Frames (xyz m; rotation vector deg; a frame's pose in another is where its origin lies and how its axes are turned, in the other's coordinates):
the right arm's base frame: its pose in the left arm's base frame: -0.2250 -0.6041 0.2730 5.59 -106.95 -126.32
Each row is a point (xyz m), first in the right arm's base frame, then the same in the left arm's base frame.
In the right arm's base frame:
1: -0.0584 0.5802 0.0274
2: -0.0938 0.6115 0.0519
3: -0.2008 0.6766 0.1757
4: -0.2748 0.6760 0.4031
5: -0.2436 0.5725 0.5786
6: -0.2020 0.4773 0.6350
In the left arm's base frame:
1: -0.0893 -0.6498 0.8389
2: -0.0556 -0.6227 0.8700
3: 0.0312 -0.4884 0.9438
4: 0.0546 -0.2525 0.9753
5: -0.0278 -0.0757 0.9085
6: -0.0939 -0.0171 0.8299

